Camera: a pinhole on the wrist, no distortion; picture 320 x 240 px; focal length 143.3 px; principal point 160.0 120.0 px. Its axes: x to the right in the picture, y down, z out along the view. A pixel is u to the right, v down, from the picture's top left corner.
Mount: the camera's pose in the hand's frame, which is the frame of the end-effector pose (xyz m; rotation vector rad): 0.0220 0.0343 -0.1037 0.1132 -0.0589 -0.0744
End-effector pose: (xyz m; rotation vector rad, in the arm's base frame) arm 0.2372 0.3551 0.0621 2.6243 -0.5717 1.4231
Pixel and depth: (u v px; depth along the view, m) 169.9 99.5 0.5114
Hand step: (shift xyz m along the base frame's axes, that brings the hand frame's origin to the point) 0.3585 -0.0200 -0.1965
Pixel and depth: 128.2 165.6 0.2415
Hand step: 0.0587 -0.1072 -0.1207
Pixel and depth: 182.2 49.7 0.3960
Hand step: 0.3113 0.1076 -0.0958
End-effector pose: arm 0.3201 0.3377 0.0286 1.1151 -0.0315 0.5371
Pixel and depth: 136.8 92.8 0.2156
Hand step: 0.0109 -0.1094 0.0154
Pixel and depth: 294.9 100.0 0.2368
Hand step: 0.2490 -0.0441 0.0930
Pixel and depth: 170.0 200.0 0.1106
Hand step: -0.0083 0.0261 0.0837
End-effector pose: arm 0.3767 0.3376 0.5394 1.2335 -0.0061 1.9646
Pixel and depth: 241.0 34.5 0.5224
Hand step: 0.4655 0.2479 0.2682
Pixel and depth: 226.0 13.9 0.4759
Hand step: 0.4578 0.2427 0.1706
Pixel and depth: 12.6 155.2 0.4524
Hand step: 0.2648 -0.5049 -0.1257
